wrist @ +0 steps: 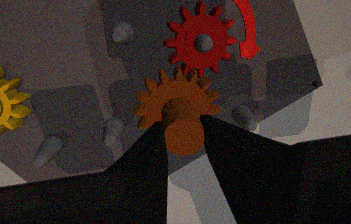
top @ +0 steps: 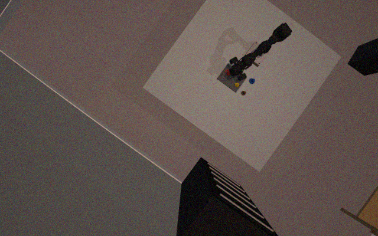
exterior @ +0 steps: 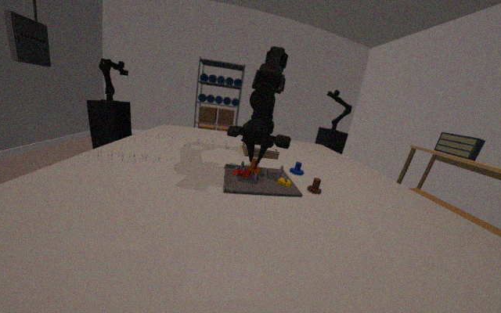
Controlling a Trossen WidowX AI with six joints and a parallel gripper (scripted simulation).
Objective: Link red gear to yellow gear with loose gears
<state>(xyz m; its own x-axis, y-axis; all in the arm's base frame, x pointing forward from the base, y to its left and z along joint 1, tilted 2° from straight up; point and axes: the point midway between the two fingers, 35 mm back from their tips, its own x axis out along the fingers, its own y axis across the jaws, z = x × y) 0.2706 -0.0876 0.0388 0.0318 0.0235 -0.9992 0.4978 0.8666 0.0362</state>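
My gripper tip is 10 mm above the orange gear. Round my gripper tip: blue gear (180 mm to the left, 30 mm behind, 20 mm below); then red gear (30 mm to the right, 20 mm below, 20 mm ahead); then yellow gear (80 mm to the left, 70 mm ahead, 20 mm below).
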